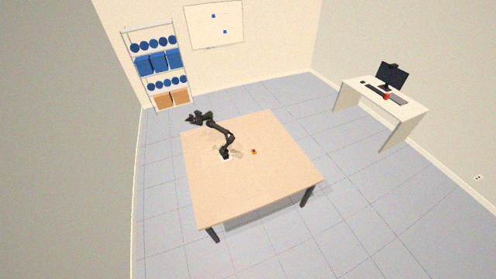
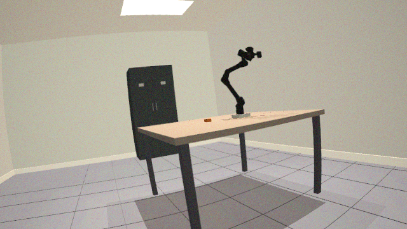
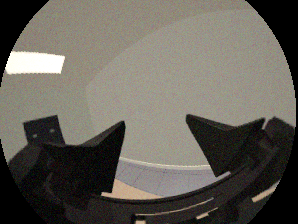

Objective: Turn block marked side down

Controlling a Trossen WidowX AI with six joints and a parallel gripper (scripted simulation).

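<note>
Now: gripper tip 59 cm above the orange block, 58 cm short of it and 11 cm to the left of it.
</note>
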